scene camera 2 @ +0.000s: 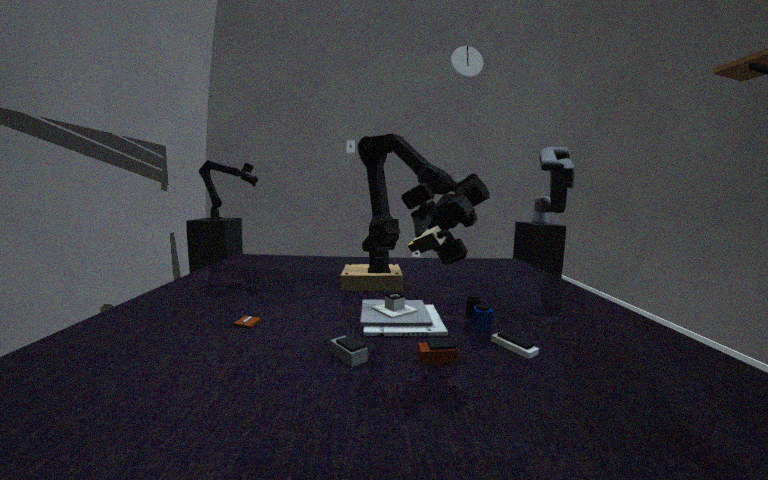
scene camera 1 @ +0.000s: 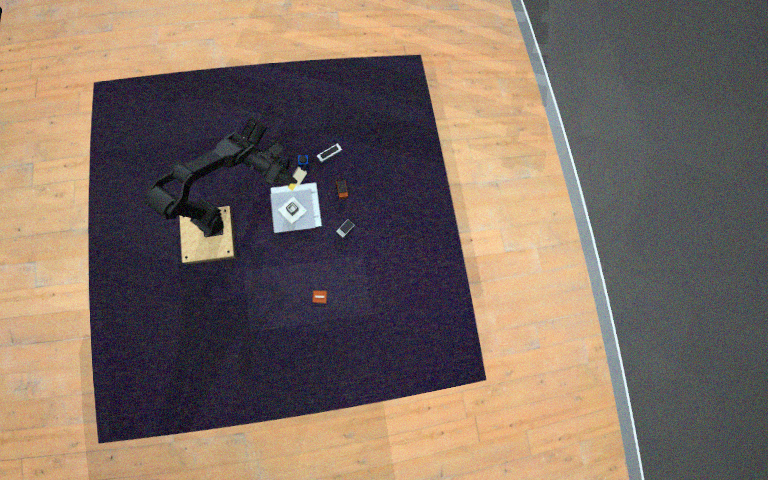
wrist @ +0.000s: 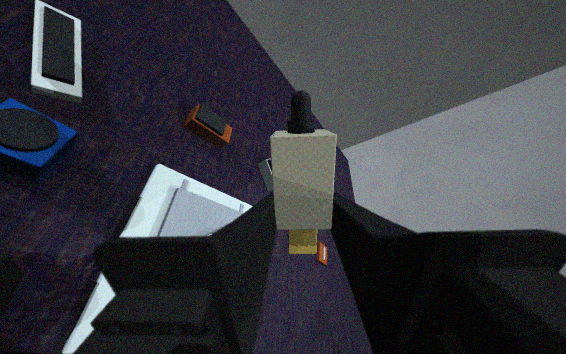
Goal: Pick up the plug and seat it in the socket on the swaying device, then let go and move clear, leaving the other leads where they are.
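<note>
The plug (scene camera 1: 300, 174) (scene camera 2: 434, 232) (wrist: 303, 175) has a beige body, a yellow tip and a black cable stub. My gripper (scene camera 1: 293, 178) (scene camera 2: 432, 237) (wrist: 301, 198) is shut on its body and holds it tilted in the air, apart from the device. In scene camera 2 the yellow tip points left and slightly down. The swaying device (scene camera 1: 280, 223) (scene camera 2: 368, 316) (wrist: 200, 215) is a grey slab over a white base. The square socket (scene camera 1: 291, 208) (scene camera 2: 394, 302) stands on a white diamond plate on the slab; it does not show in the wrist view.
Around the device stand a blue block (scene camera 1: 303, 159) (scene camera 2: 481, 321), a black block (scene camera 2: 471, 305), a white bar (scene camera 2: 532, 352), an orange block (scene camera 2: 436, 355) and a grey block (scene camera 2: 356, 357). An orange tile (scene camera 1: 320, 301) (wrist: 320, 252) lies farther off. The arm stands on a wooden base (scene camera 1: 192, 249).
</note>
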